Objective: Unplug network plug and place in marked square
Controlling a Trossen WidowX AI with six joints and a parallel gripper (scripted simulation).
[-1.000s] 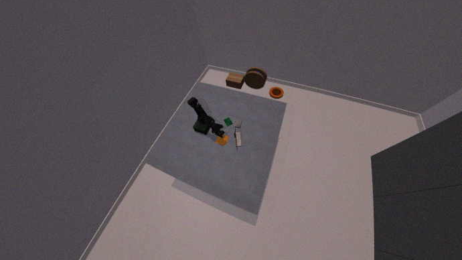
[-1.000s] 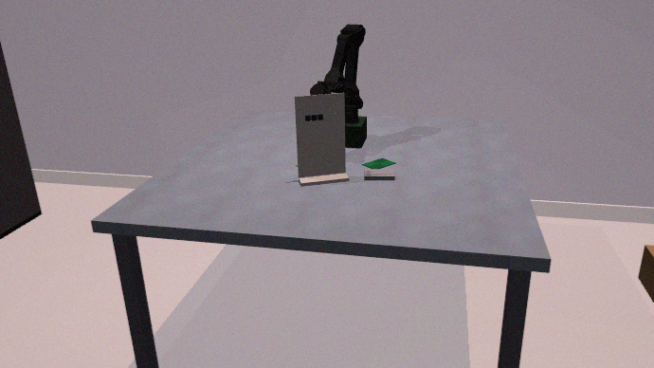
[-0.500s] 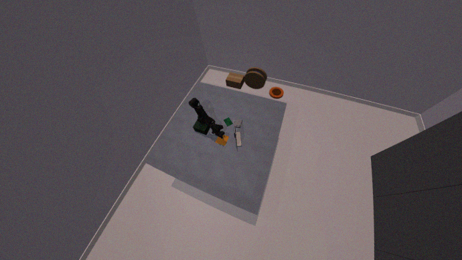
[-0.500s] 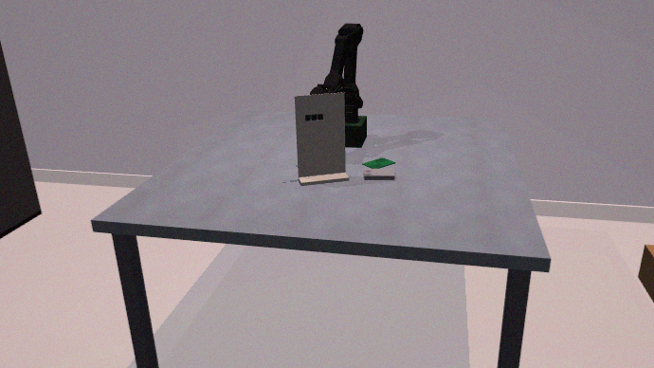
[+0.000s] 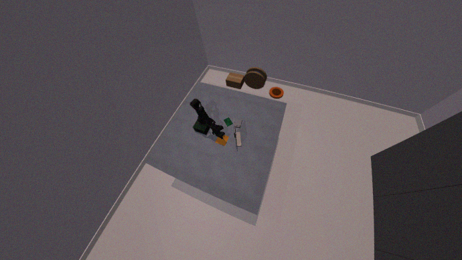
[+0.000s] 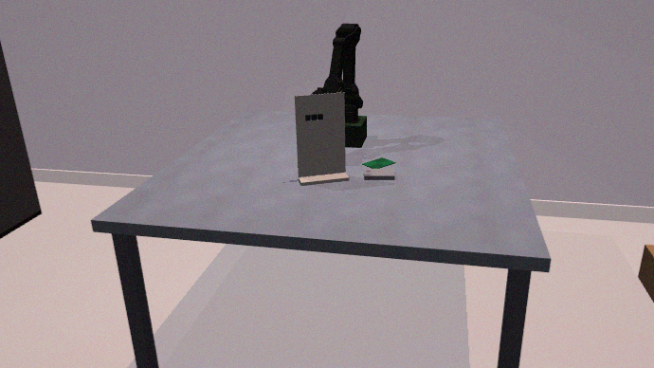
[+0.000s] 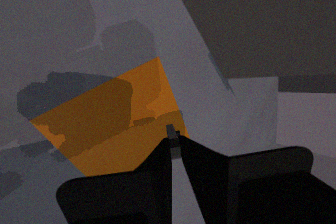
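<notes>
Right now the orange marked square is 10 mm behind my gripper tip and 40 mm below it. Round my gripper tip: network plug right at my gripper tip; then grey upright panel 150 mm ahead, 60 mm to the left, 90 mm above; then small grey block 80 mm ahead, 260 mm to the left, 40 mm below.
</notes>
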